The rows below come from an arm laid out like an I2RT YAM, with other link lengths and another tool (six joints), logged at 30 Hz.
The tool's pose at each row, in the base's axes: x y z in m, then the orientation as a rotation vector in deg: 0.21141, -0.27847, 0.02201, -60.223, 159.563, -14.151; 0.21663, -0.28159, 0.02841, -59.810, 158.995, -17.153; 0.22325, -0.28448, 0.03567, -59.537, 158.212, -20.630; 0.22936, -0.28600, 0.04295, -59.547, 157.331, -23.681; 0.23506, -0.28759, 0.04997, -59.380, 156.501, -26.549; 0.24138, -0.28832, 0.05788, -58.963, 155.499, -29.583; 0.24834, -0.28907, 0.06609, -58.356, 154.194, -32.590
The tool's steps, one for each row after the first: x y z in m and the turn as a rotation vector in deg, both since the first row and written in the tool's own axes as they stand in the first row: -0.00235, -0.00698, -0.00488, 2.053, 0.345, 0.000; -0.00596, -0.01486, -0.01033, 4.429, 0.751, -0.160; -0.01011, -0.02140, -0.01604, 6.533, 1.060, -0.501; -0.01388, -0.02768, -0.02158, 8.534, 1.354, -0.712; -0.01876, -0.03390, -0.02794, 10.736, 1.553, -0.804; -0.02413, -0.04061, -0.03446, 13.077, 1.494, -0.827
